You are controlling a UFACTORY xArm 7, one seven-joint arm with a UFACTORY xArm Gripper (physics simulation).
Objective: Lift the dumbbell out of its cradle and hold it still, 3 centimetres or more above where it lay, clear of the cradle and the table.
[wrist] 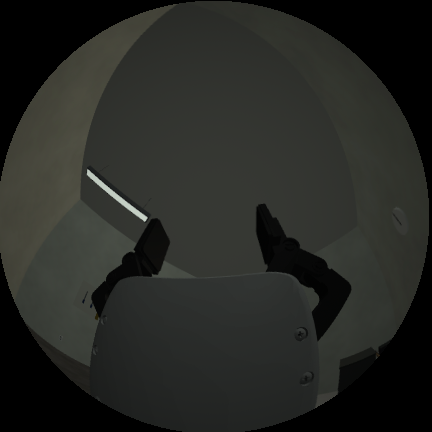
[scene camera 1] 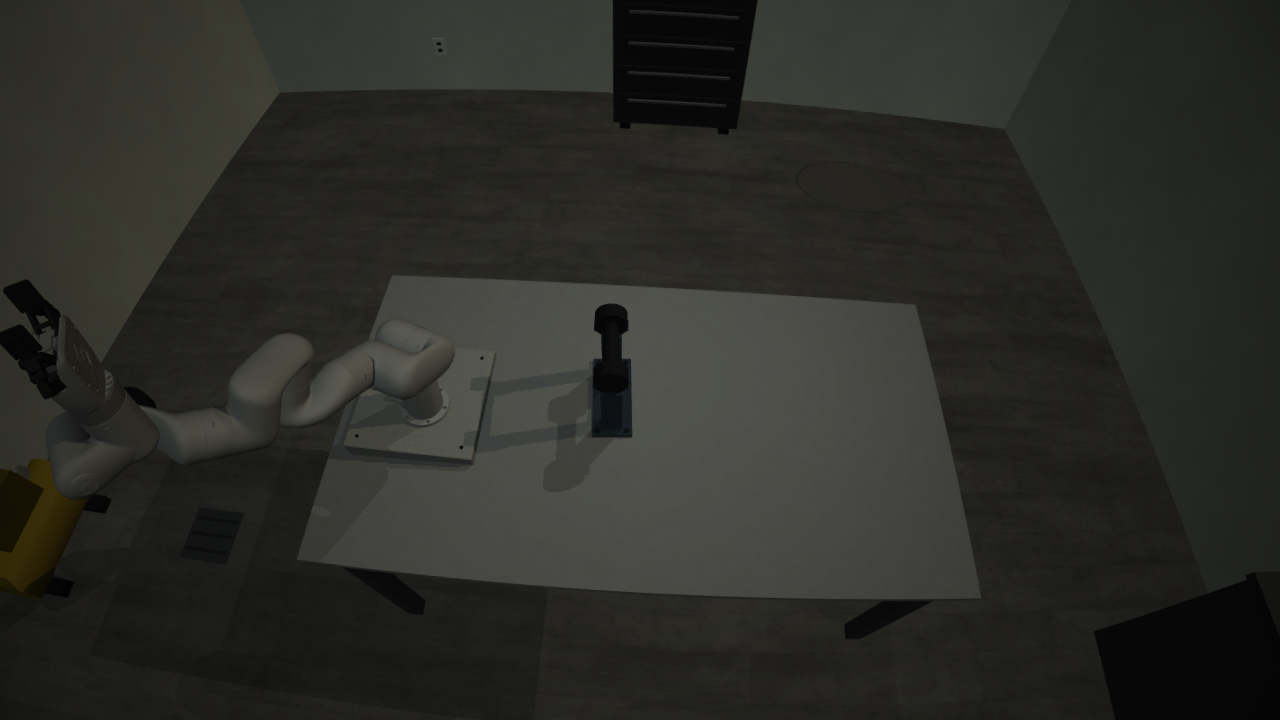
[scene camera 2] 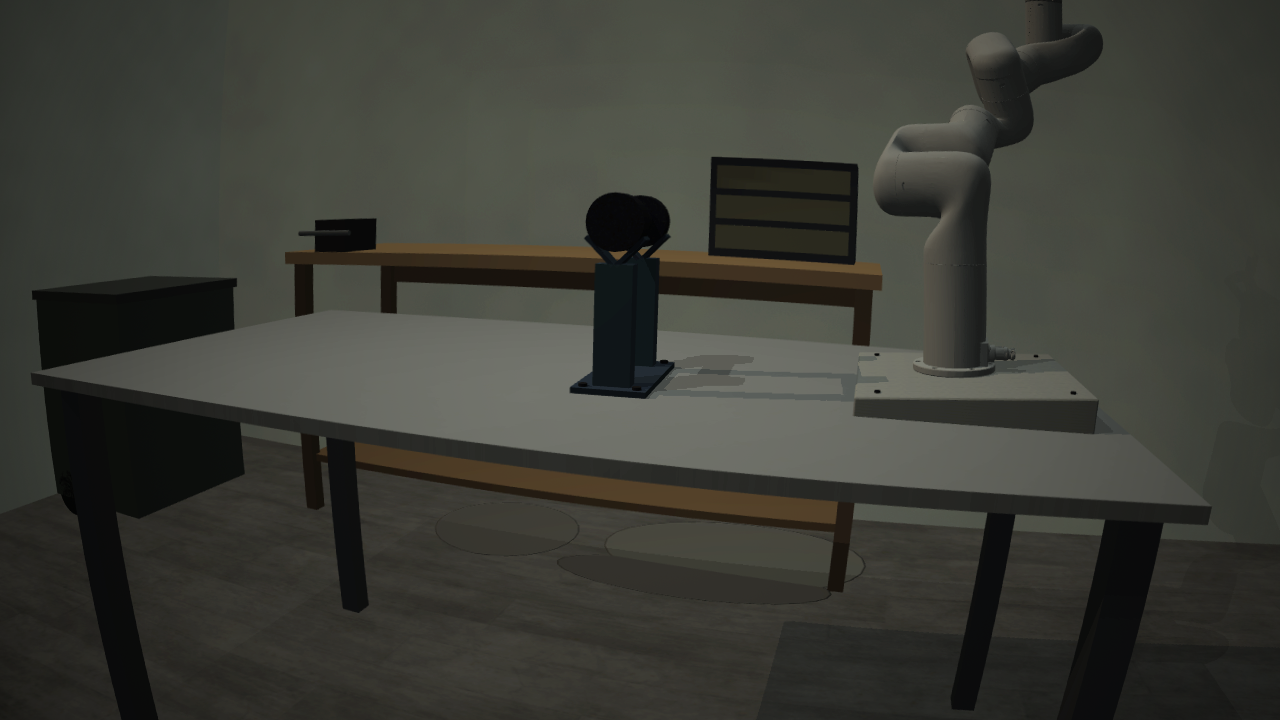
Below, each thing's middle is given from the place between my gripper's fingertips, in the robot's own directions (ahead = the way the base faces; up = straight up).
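The dark blue cradle (scene camera 2: 626,291) is 0.79 m below my hand, 0.62 m ahead of it and 0.54 m to the left of it. The black dumbbell (scene camera 2: 615,222) is far below my hand, far to the left of it and far ahead of it.
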